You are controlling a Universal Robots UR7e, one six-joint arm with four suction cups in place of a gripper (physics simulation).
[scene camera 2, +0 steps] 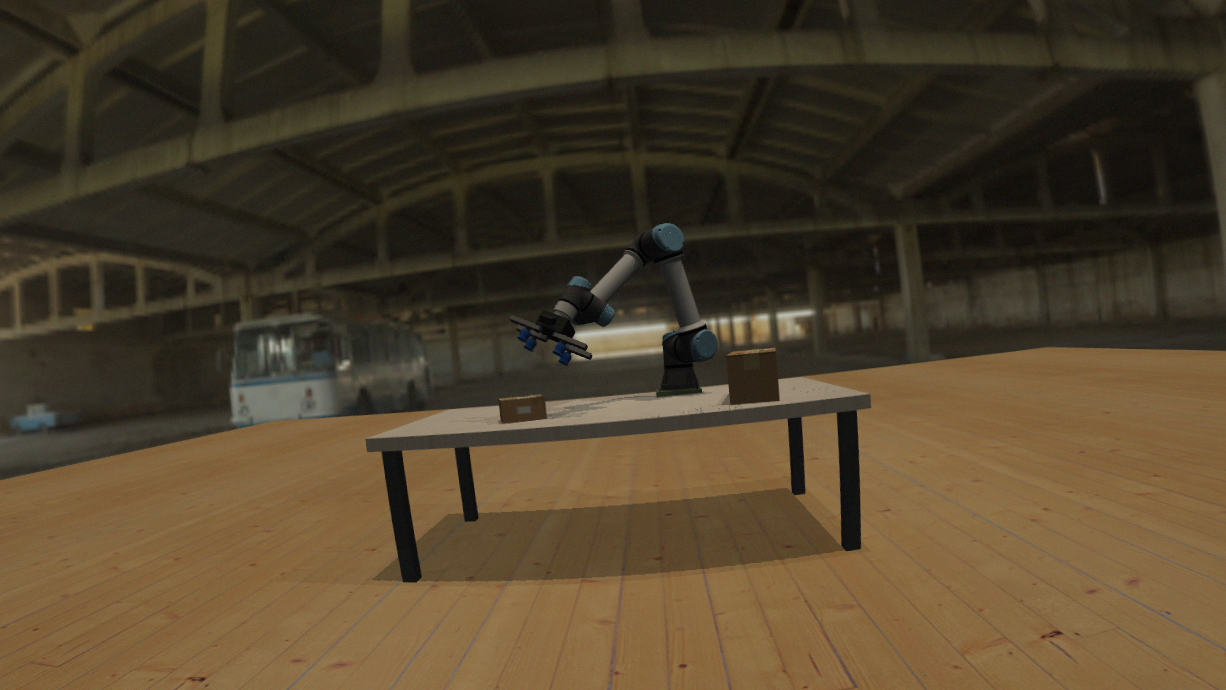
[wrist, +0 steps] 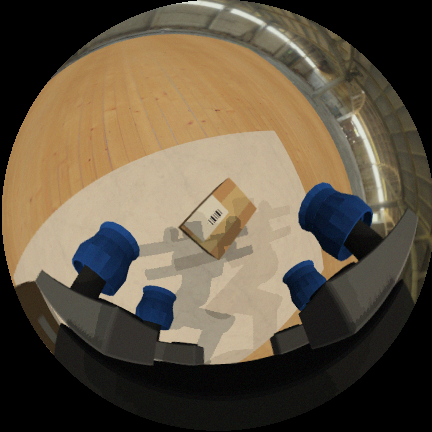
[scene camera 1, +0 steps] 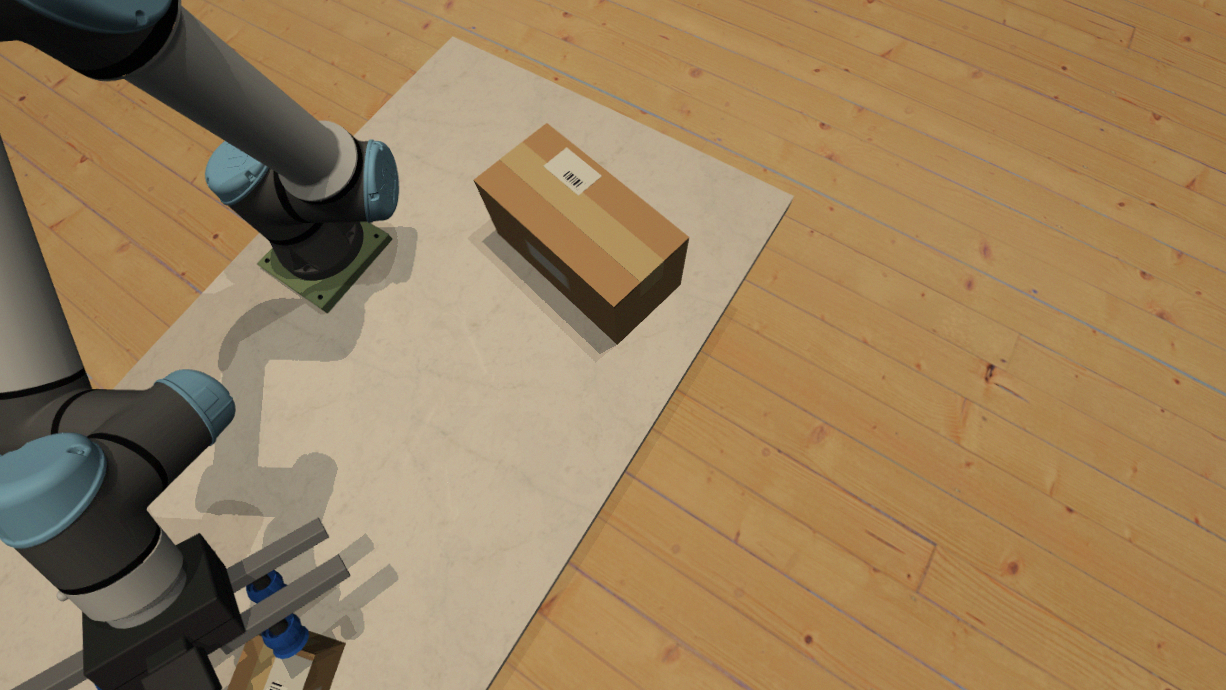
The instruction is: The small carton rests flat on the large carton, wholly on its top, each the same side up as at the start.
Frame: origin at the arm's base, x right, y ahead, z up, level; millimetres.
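Seen in the pictures: hand at its tool point: (scene camera 2: 542, 351) (wrist: 223, 267) (scene camera 1: 212, 663); arm's base at its link origin: (scene camera 2: 680, 388) (scene camera 1: 323, 244).
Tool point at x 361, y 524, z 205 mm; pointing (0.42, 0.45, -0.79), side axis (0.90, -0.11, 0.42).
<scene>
Pixels of each thing's middle, then the offset from my tool point to it. Level surfaces: height alone.
- large carton at the middle of its body: (scene camera 1: 582, 234) (scene camera 2: 754, 374) dx -676, dy -158, dz -144 mm
- small carton at the middle of its body: (wrist: 216, 217) (scene camera 2: 522, 408) dx +81, dy +29, dz -183 mm
- pale table at its surface level: dz -221 mm
The large carton (scene camera 1: 569, 224) (scene camera 2: 753, 378) stands flat on the table, its taped, labelled top facing up. A part of it also shows at the lower left edge of the wrist view (wrist: 29, 306). The small carton (scene camera 1: 289, 672) (scene camera 2: 522, 409) (wrist: 219, 219) lies flat on the table near the other end, apart from the large carton, with its white barcode label up. It is partly cut off in scene camera 1. My gripper (scene camera 1: 201, 591) (scene camera 2: 544, 346) (wrist: 225, 267) hangs above the table near the small carton. Its blue cups touch nothing, and its suction is off.
The pale table (scene camera 1: 446, 428) (scene camera 2: 617, 421) (wrist: 150, 180) has open edges above the wooden floor (scene camera 1: 900, 385). The arm's green base plate (scene camera 1: 326, 298) is fixed to the table beside the large carton. The arm reaches over the table, and its shadow falls there.
</scene>
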